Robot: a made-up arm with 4 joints.
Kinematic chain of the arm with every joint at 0, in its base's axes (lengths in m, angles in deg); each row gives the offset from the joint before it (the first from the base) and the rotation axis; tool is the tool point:
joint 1: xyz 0 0 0.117 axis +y
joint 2: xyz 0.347 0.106 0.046 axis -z
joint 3: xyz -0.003 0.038 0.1 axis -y
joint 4: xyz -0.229 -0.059 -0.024 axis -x
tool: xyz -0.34 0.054 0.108
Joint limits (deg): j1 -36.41..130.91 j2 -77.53..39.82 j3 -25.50..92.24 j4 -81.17..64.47
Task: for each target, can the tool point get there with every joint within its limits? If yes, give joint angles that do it. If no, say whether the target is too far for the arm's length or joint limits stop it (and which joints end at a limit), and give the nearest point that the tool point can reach.
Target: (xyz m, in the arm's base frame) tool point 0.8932 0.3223 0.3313
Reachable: no: joint limits stop it (at a limit: joint 3) | nearest point 0.4736 0.2884 0.2306 | short by 0.433 m
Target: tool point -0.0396 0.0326 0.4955
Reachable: yes | joints 25.50 -12.50 -10.50 7.40
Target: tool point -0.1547 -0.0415 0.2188
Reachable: yes | joints 66.12 -19.69 33.86 -1.31
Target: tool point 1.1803 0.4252 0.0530
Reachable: no: too far | nearest point 0.6062 0.1599 0.0403 | short by 0.633 m
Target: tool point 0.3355 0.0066 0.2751
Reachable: yes | joints 97.99 -2.90 -8.02 -51.28
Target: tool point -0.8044 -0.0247 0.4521
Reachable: no: joint limits stop it (at a limit: joint 1, joint 3) | nearest point -0.5100 0.0023 0.1769 | short by 0.404 m
